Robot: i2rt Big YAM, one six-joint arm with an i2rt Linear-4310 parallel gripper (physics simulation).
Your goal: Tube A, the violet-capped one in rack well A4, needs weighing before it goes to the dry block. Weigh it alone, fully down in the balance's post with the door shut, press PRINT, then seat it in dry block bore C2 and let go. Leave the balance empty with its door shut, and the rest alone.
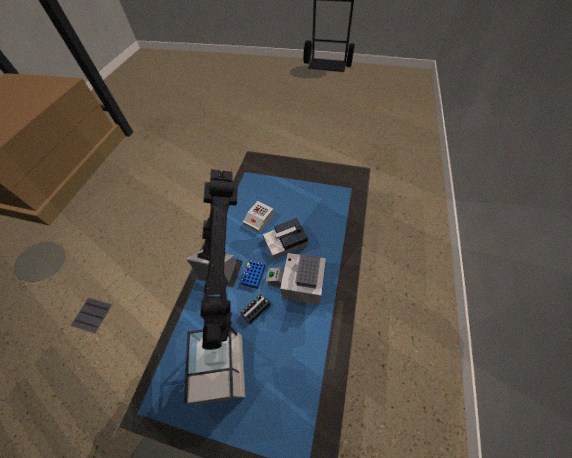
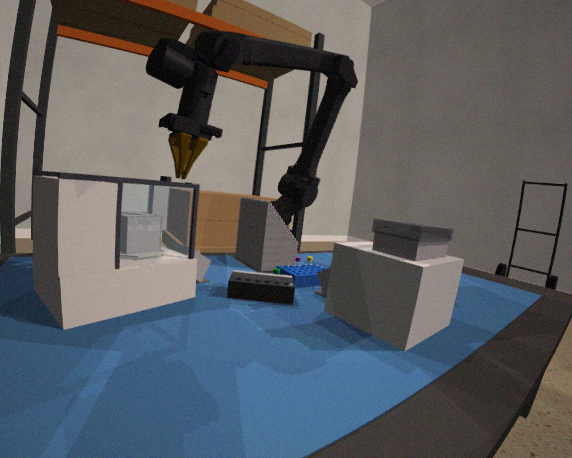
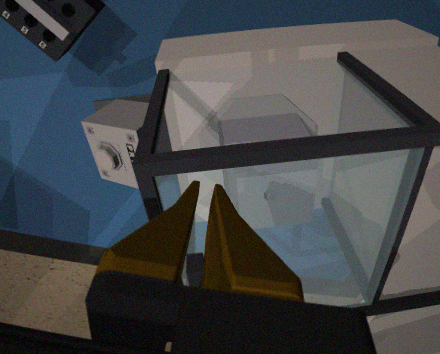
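Where they show: gripper, fingertip midpoint: (image 1: 226, 334) (image 2: 180, 178) (image 3: 205, 192); arm's base at its link origin: (image 2: 271, 221).
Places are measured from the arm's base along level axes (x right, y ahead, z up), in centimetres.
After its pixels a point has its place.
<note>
My gripper (image 2: 181, 175) @[y 26.2, x 31.2, z 9.6 cm] (image 3: 205, 192) @[y 26.2, x 31.2, z 9.6 cm] is shut and empty, pointing down just above the top frame of the balance (image 1: 215, 389) @[y 30.6, x 48.9, z 8.0 cm] (image 2: 127, 290) @[y 33.2, x 39.4, z -8.4 cm] (image 3: 280, 50) @[y 31.2, x 36.1, z -4.9 cm] on its button-box side. A pale grey block (image 2: 141, 235) (image 3: 265, 127) stands inside the glass chamber; no tube shows there. Whether the door is shut I cannot tell. The PRINT button box (image 3: 110, 152) @[y 16.6, x 25.6, z -5.4 cm] stands beside the balance. The violet-capped tube (image 1: 246, 271) @[y 16.9, x -0.8, z -7.1 cm] (image 2: 298, 259) @[y 17.2, x -0.7, z -7.4 cm] stands in the blue rack (image 1: 250, 283) @[y 20.7, x 3.5, z -9.3 cm] (image 2: 300, 274) @[y 23.7, x 2.3, z -9.3 cm]; its well label is unreadable. The dry block (image 1: 310, 271) @[y 48.0, x -5.1, z 6.5 cm] (image 2: 411, 248) @[y 51.0, x -0.3, z 2.9 cm] sits on its white housing.
A black strip rack (image 1: 255, 308) @[y 28.1, x 14.1, z -8.8 cm] (image 2: 261, 290) @[y 30.4, x 15.0, z -10.1 cm] with a green cap lies between balance and blue rack. A yellow-capped tube (image 1: 248, 264) @[y 16.3, x -4.6, z -7.0 cm] (image 2: 309, 259) @[y 16.8, x -4.3, z -7.5 cm] is near the violet one. A grey wedge (image 2: 255, 235) @[y 4.5, x 6.5, z -3.7 cm], a green-button box (image 1: 273, 275) @[y 30.1, x -2.8, z -5.1 cm] and a keypad box (image 1: 258, 216) @[y 9.5, x -33.0, z -6.3 cm] stand around.
</note>
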